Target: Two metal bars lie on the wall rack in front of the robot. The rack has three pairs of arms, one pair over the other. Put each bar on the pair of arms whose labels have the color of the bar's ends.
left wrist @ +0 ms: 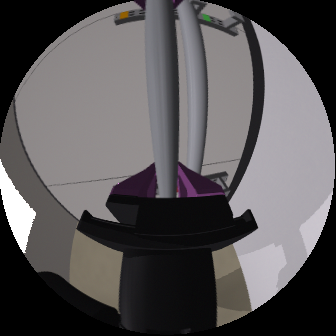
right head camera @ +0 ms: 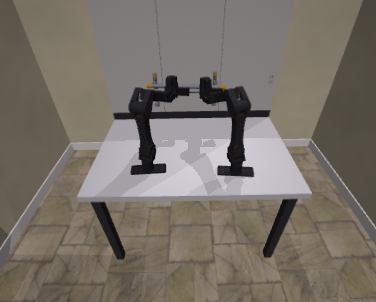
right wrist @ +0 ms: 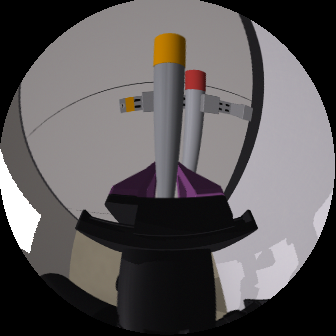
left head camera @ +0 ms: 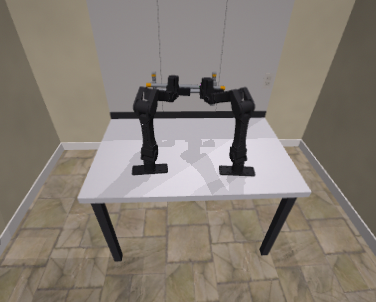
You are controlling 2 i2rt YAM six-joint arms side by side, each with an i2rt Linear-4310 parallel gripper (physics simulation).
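Observation:
The orange-ended bar is roughly level, in front of the wall rack. My left gripper and right gripper are both shut on it, apart along its length. The red-ended bar lies behind, at the rack's middle arm in the right wrist view. In that view the held bar is left of it, toward the orange label. The left wrist view shows orange and green labels. The red label is hidden.
The white table stands below both arms. A dark strip runs along its back edge at the wall. Rack uprights with orange labels show above the bars; the grippers and bars hide parts of the rack.

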